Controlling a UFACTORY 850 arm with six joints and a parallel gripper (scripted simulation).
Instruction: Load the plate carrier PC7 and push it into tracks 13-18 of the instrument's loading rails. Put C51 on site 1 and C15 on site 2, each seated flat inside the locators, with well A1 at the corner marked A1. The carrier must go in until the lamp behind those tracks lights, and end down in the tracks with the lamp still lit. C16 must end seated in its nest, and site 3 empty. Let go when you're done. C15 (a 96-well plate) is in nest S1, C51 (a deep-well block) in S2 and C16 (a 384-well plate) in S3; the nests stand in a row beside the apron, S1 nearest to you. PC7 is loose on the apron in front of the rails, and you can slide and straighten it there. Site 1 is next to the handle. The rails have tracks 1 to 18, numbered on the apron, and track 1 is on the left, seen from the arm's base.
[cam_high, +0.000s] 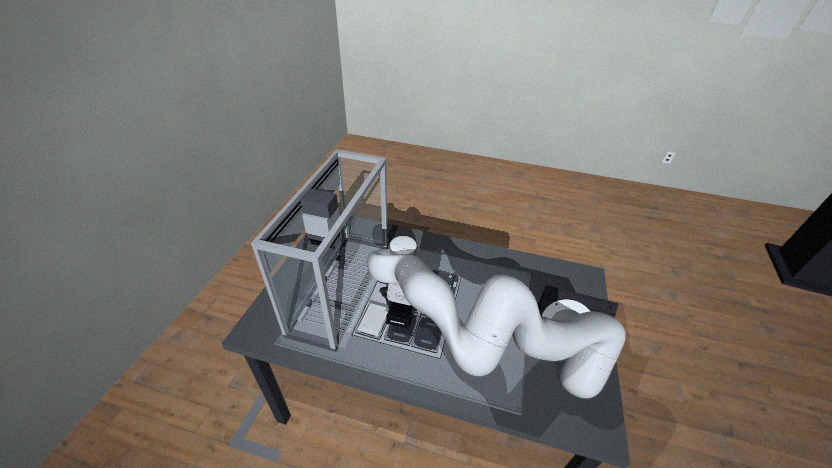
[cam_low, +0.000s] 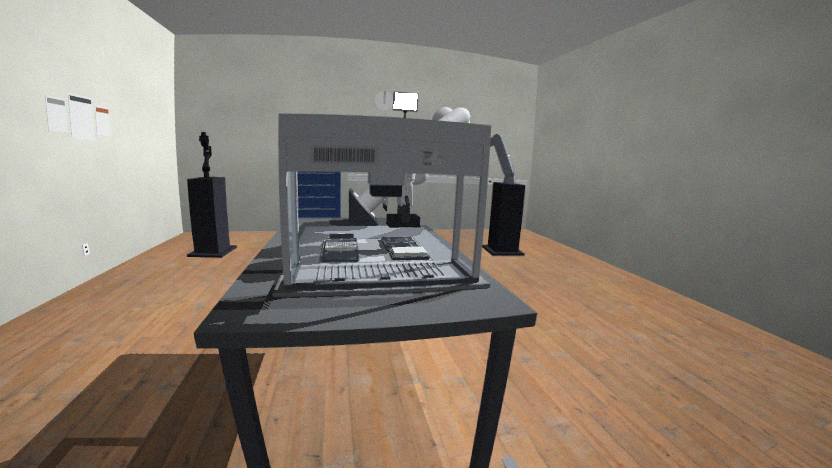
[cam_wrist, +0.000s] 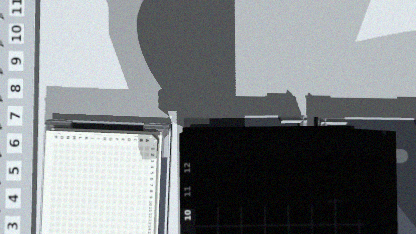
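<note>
My hand is 25 cm to the left of the plate carrier PC7, 11 cm above it and 4 cm short of it. Round my hand: nest S1: 12 cm below, 11 cm behind, 1 cm to the right; black deep-well block C51: 1 cm below; nest S2: 12 cm below.
</note>
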